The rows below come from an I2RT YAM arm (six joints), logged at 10 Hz.
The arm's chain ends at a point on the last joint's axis. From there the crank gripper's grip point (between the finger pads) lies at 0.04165 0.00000 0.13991 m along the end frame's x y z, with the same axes.
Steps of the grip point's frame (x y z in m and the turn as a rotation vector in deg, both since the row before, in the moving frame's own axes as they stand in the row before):
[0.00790, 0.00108, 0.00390, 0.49, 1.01, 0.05]
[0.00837, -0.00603, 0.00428, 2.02, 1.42, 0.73]
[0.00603, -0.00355, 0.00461, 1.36, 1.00, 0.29]
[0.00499, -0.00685, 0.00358, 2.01, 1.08, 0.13]
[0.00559, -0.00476, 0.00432, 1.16, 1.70, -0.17]
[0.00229, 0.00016, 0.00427, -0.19, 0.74, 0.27]
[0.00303, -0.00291, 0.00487, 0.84, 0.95, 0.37]
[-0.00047, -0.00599, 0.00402, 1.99, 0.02, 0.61]
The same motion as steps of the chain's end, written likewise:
[0.00544, 0.00224, 0.00466, 0.49, 1.01, 0.05]
[0.00489, -0.00167, 0.00543, 2.02, 1.42, 0.73]
[0.00359, -0.00046, 0.00540, 1.36, 1.00, 0.29]
[0.00236, -0.00205, 0.00447, 2.01, 1.08, 0.13]
[0.00146, -0.00181, 0.00565, 1.16, 1.70, -0.17]
[0.00049, -0.00050, 0.00482, -0.19, 0.74, 0.27]
[0.00071, -0.00114, 0.00559, 0.84, 0.95, 0.37]
[-0.00054, -0.00158, 0.00411, 1.99, 0.02, 0.61]

